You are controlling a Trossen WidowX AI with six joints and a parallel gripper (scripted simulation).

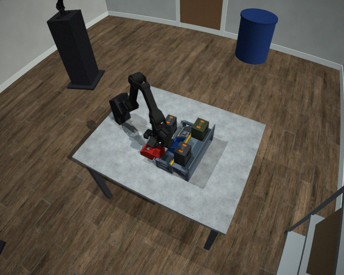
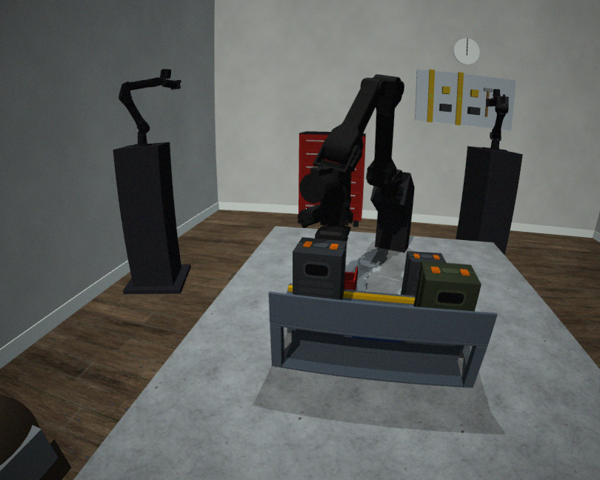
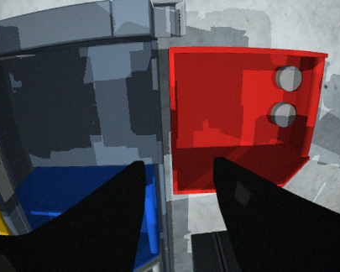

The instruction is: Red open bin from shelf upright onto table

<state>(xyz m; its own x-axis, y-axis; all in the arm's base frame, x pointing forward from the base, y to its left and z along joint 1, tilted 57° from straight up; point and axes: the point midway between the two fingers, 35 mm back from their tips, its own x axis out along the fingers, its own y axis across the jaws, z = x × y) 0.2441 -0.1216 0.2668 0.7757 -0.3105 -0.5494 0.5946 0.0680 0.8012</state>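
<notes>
The red open bin lies 12 cm below my hand, 6 cm behind it and 2 cm to the left of it. Round my hand: yellow rail: 15 cm ahead, 6 cm to the left, 5 cm below; then grey bin: 18 cm to the left, 16 cm ahead, 11 cm below; then blue bin: 12 cm ahead, 11 cm below, 8 cm to the left.
</notes>
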